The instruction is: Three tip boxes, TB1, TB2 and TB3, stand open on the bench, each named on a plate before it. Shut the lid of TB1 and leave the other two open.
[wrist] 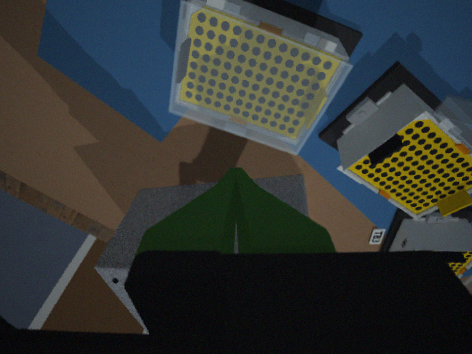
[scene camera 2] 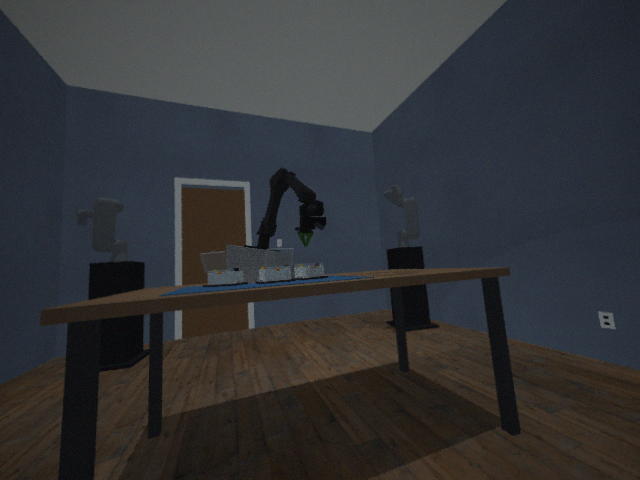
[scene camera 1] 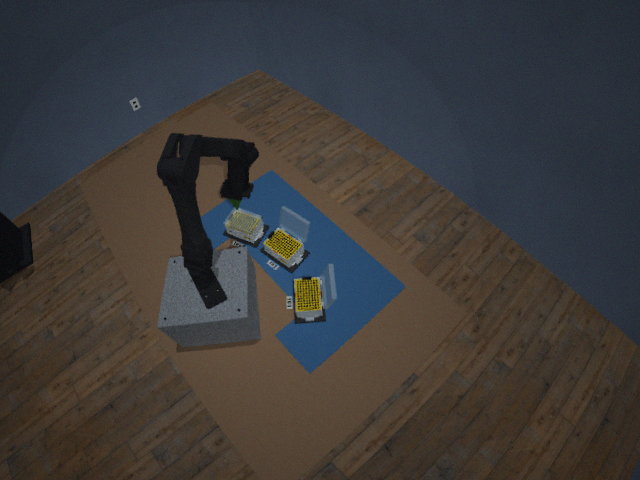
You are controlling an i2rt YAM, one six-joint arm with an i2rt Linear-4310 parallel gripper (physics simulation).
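Seen in the pictures: gripper, between the fingertips: [wrist: 236, 177] [scene camera 2: 305, 247] [scene camera 1: 237, 208]; arm's base, origin of its link: [scene camera 2: 262, 249] [scene camera 1: 206, 282].
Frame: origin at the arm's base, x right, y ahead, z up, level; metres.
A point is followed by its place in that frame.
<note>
TB1 [scene camera 1: 247, 234] {x -0.162, y 0.208, z -0.109 m} [scene camera 2: 308, 270] {x -0.213, y 0.279, z -0.132 m} stands at one end of the row, its clear lid [scene camera 1: 244, 219] {x -0.220, y 0.228, z -0.096 m} [wrist: 265, 136] {x -0.186, y 0.206, z -0.096 m} lying down flat over the yellow rack. TB2 [scene camera 1: 283, 246] [scene camera 2: 275, 273] {x -0.056, y 0.343, z -0.134 m} [wrist: 382, 127] {x -0.115, y 0.286, z -0.131 m} is in the middle, its lid [scene camera 1: 294, 223] {x -0.080, y 0.365, z -0.074 m} standing up. TB3 [scene camera 1: 309, 302] [scene camera 2: 225, 276] {x 0.153, y 0.318, z -0.133 m} [wrist: 440, 237] {x 0.105, y 0.291, z -0.134 m} is at the other end, its lid [scene camera 1: 329, 285] {x 0.187, y 0.332, z -0.079 m} also upright. The TB3 plate [scene camera 1: 289, 302] {x 0.127, y 0.207, z -0.171 m} [wrist: 377, 236] {x 0.125, y 0.208, z -0.172 m} is readable in the wrist view. My gripper [scene camera 1: 237, 207] {x -0.215, y 0.215, z -0.014 m} [scene camera 2: 305, 245] {x -0.215, y 0.215, z -0.014 m} [wrist: 236, 177] {x -0.215, y 0.215, z -0.014 m} is shut and empty, pointing down, above and apart from TB1.
The boxes stand on a blue mat [scene camera 1: 356, 289] {x 0.215, y 0.425, z -0.174 m} on the brown table [scene camera 1: 361, 392] {x 0.515, y 0.229, z -0.177 m} [scene camera 2: 439, 276] {x -0.737, y 0.507, z -0.189 m}. My arm's speckled grey base block [scene camera 1: 206, 320] {x 0.129, y -0.050, z 0.029 m} stands beside the row, on the side of the name plates. TB2's raised lid is near TB1.
</note>
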